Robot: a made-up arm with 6 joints.
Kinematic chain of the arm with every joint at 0, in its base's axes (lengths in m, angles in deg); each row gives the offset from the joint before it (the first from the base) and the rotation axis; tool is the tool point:
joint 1: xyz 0 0 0.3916 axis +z
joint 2: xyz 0 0 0 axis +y
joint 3: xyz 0 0 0.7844 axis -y
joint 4: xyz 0 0 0 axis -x
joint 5: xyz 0.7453 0 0 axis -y
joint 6: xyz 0 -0.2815 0 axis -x
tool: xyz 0 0 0
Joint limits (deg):
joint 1: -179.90..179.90
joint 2: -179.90..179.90
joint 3: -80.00..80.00
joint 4: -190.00..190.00
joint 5: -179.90..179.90
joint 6: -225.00..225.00
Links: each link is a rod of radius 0.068 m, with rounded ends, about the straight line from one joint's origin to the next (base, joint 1, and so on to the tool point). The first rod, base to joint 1, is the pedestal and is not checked.
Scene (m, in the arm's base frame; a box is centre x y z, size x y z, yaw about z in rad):
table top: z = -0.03
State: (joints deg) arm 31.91 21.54 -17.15 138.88 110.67 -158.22
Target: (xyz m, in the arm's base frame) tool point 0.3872 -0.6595 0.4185
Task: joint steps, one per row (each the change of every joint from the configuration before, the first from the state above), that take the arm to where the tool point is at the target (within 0.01 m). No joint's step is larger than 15 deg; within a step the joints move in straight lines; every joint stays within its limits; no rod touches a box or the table.
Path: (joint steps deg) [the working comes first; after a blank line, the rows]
Joints at the target: -65.69 26.29 -52.18 106.81 110.67 -158.22
Straight joint move there: clear.

1: -13.94 0.68 -5.00 -4.58 0.00 0.00
2: -13.95 0.68 -5.01 -4.58 0.00 0.00
3: -13.94 0.67 -5.00 -4.58 0.00 0.00
4: -13.94 0.68 -5.01 -4.58 0.00 0.00
5: -13.95 0.68 -5.00 -4.59 0.00 0.00
6: -13.94 0.68 -5.01 -4.58 0.00 0.00
7: -13.94 0.68 -5.00 -4.58 0.00 0.00

